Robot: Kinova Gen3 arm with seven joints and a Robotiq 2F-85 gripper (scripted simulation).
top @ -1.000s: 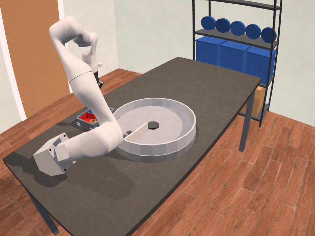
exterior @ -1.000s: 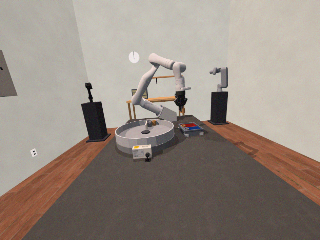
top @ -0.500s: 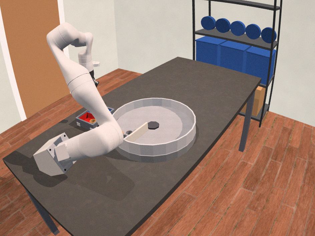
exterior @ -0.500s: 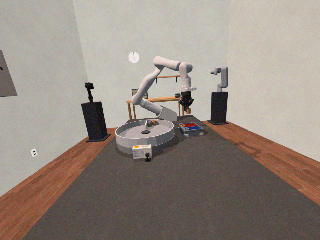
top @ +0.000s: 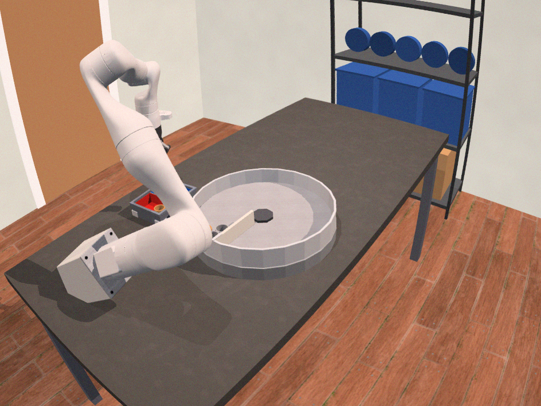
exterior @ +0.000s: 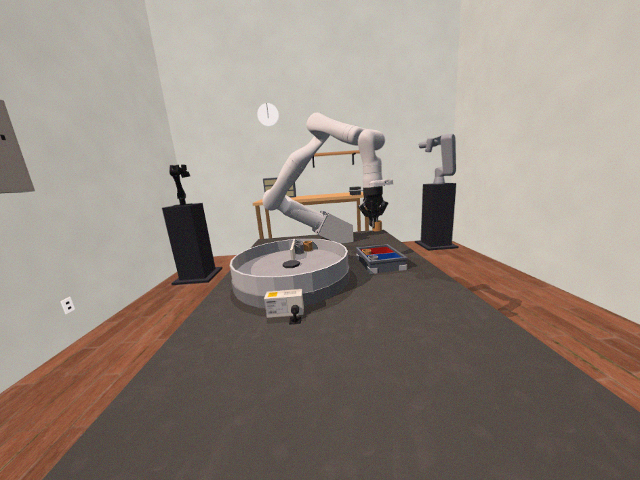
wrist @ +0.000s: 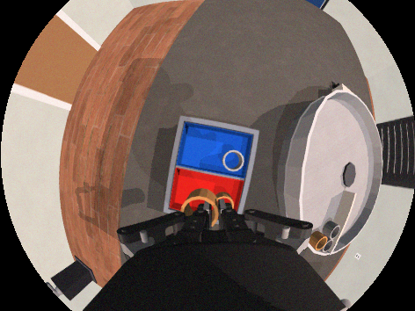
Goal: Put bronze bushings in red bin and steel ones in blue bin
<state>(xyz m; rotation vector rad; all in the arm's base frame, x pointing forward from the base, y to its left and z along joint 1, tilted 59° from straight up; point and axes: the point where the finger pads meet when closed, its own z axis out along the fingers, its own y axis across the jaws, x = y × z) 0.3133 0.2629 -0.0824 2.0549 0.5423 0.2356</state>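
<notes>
My gripper is now 15 cm above the grey tray, 2 cm to the right of it and 2 cm short of it. The rest, counted from my hand: turntable 34 cm to the right, 12 cm below, 10 cm ahead.
</notes>
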